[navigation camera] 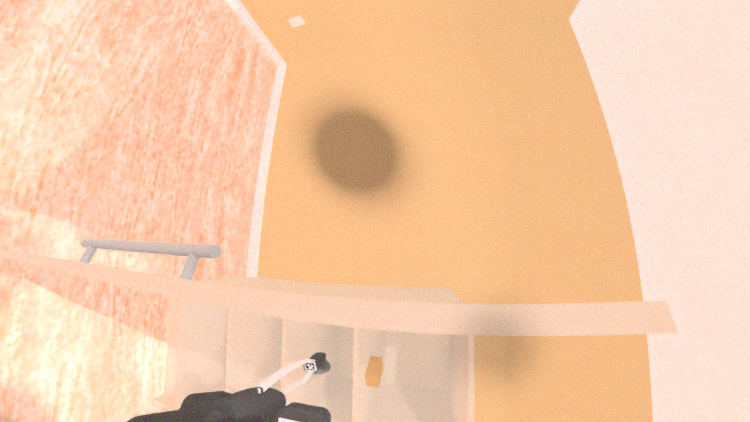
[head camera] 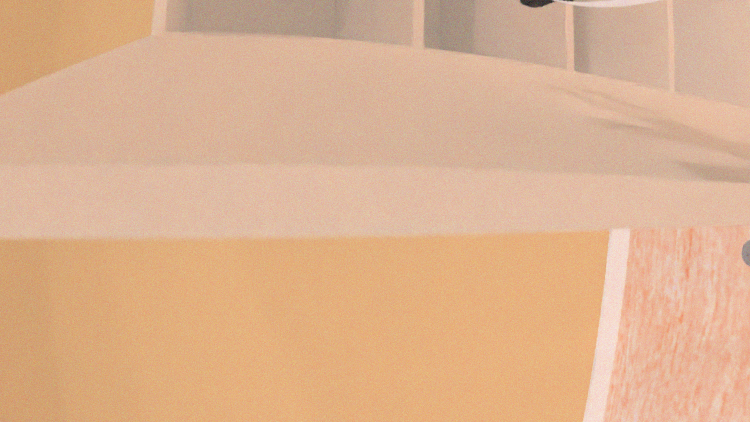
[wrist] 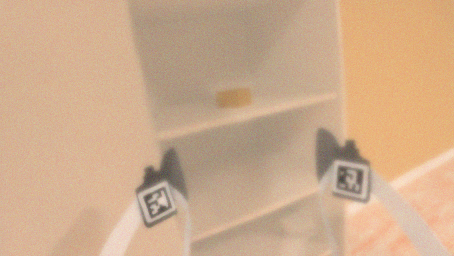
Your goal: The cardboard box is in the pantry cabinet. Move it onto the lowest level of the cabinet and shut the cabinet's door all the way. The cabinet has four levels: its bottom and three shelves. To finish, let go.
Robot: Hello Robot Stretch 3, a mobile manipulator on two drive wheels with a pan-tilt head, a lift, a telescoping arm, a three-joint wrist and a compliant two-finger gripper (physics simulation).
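Places are measured from the robot's base along level axes (x ahead, y left, z up), in millimetres.
Pixels of known places: gripper, between the fingertips: [navigation camera: 317, 399].
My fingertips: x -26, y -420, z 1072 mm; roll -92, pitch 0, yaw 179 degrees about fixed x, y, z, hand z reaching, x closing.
Ahead of a thing's pixels: the offset from my fingertips to its top centre. "spot": to the spot under its first point. Level surfaces: height alone.
The cardboard box @(dx +13, dy -560, dz +9 mm) [navigation camera: 373, 371] [wrist: 234, 97] stands on the top shelf, the highest level of the pantry cabinet [head camera: 418, 26] [navigation camera: 470, 372] [wrist: 280, 108]. It does not show in the head view. The cabinet's door [head camera: 314, 104] [navigation camera: 314, 312] [wrist: 65, 90] stands open, with a grey bar handle @(spot: dx +164, dy +248, dz -195 mm) [navigation camera: 152, 247] on its outer face. My gripper [navigation camera: 317, 364] [wrist: 247, 157] is open and empty. It is apart from the box, lower than it, in front of the level below the top one. The wrist view is blurred. Part of a dark fingertip shows at the head view's top edge.
The open door's panel runs alongside the gripper, at the left in the wrist view. An orange wall [head camera: 314, 325] [navigation camera: 445, 157] [wrist: 400, 75] and a pinkish wood floor @(dz -1072 mm) [head camera: 681, 314] [navigation camera: 157, 131] [wrist: 400, 200] meet at a pale skirting board @(spot: dx +1047, dy -534, dz -1017 mm) [head camera: 608, 325] [navigation camera: 264, 183].
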